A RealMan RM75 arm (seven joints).
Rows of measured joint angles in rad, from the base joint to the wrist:
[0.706, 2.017, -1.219, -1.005, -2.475, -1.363, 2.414]
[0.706, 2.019, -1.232, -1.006, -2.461, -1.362, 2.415]
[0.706, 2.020, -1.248, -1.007, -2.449, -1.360, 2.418]
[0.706, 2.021, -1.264, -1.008, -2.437, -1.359, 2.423]
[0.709, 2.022, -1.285, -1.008, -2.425, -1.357, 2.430]
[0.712, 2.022, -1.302, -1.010, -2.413, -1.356, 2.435]
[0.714, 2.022, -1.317, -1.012, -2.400, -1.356, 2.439]
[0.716, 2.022, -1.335, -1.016, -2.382, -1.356, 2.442]
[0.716, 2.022, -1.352, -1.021, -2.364, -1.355, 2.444]
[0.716, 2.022, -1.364, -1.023, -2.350, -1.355, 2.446]
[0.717, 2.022, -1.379, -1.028, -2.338, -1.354, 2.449]
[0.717, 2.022, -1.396, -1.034, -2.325, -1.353, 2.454]
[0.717, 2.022, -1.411, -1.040, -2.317, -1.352, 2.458]
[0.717, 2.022, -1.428, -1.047, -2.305, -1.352, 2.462]
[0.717, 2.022, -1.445, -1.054, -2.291, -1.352, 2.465]
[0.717, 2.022, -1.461, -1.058, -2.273, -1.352, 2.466]
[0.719, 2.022, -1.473, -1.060, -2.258, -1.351, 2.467]
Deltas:
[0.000, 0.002, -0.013, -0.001, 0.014, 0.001, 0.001]
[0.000, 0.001, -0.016, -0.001, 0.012, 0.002, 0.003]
[0.000, 0.001, -0.016, -0.001, 0.012, 0.001, 0.005]
[0.003, 0.001, -0.021, 0.000, 0.012, 0.002, 0.007]
[0.003, 0.000, -0.017, -0.002, 0.012, 0.001, 0.005]
[0.002, 0.000, -0.015, -0.002, 0.013, 0.000, 0.004]
[0.002, 0.000, -0.018, -0.004, 0.018, 0.000, 0.003]
[0.000, 0.000, -0.017, -0.005, 0.018, 0.001, 0.002]
[0.000, 0.000, -0.012, -0.002, 0.014, 0.000, 0.002]
[0.001, 0.000, -0.015, -0.005, 0.012, 0.001, 0.003]
[0.000, 0.000, -0.017, -0.006, 0.013, 0.001, 0.005]
[0.000, 0.000, -0.015, -0.006, 0.008, 0.001, 0.004]
[0.000, 0.000, -0.017, -0.007, 0.012, 0.000, 0.004]
[0.000, 0.000, -0.017, -0.007, 0.014, 0.000, 0.003]
[0.000, 0.000, -0.016, -0.004, 0.018, 0.000, 0.001]
[0.002, 0.000, -0.012, -0.002, 0.015, 0.001, 0.001]

